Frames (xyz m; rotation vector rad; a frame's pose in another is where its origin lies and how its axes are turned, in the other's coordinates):
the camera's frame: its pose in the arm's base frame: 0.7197 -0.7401 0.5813 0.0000 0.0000 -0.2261
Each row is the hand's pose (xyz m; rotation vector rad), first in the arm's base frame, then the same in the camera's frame.
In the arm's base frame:
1: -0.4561 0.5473 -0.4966 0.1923 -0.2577 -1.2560
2: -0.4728 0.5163 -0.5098 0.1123 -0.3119 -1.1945
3: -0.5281 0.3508 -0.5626 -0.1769 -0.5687 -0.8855
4: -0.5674 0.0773 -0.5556 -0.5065 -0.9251 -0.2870
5: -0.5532 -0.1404 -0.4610 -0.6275 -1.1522 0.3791
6: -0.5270 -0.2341 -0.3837 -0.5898 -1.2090 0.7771
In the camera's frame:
1: -1.4345 0.9910 -1.0779 0.2153 -0.2292 -1.0319
2: -1.4438 0.9571 -1.0911 0.1437 -0.2911 -0.9705
3: -1.4606 0.7834 -1.1439 -0.1100 -0.5764 -0.6661
4: -1.4376 0.5081 -1.1369 -0.3975 -0.9729 -0.0822
5: -1.3749 0.2991 -1.0423 -0.4981 -1.2269 0.5714
6: -1.3284 0.2136 -0.9650 -0.4574 -1.2898 0.9669

